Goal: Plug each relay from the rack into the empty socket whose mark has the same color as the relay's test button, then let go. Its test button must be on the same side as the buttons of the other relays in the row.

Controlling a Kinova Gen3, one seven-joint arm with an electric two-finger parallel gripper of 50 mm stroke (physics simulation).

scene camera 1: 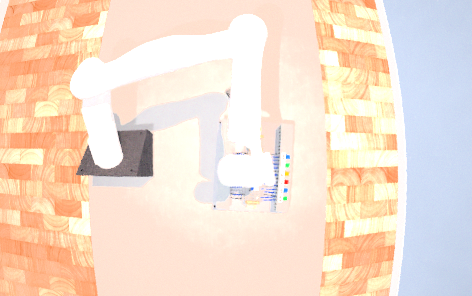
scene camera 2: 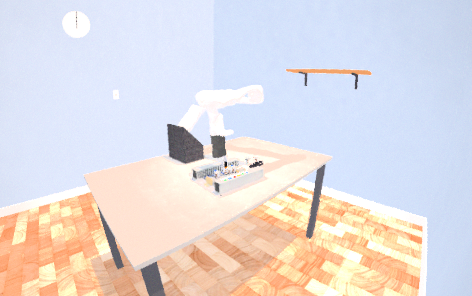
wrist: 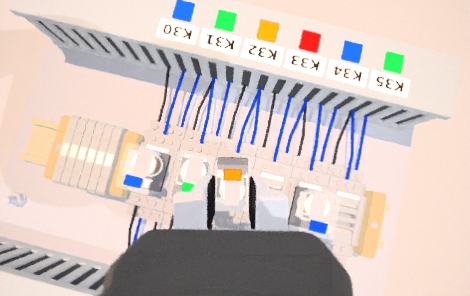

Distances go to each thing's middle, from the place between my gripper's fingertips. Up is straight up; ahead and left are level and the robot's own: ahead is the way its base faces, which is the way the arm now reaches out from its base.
Right now my hand is 70 mm above the white panel (wrist: 68, 82) and 20 mm to the right of it.
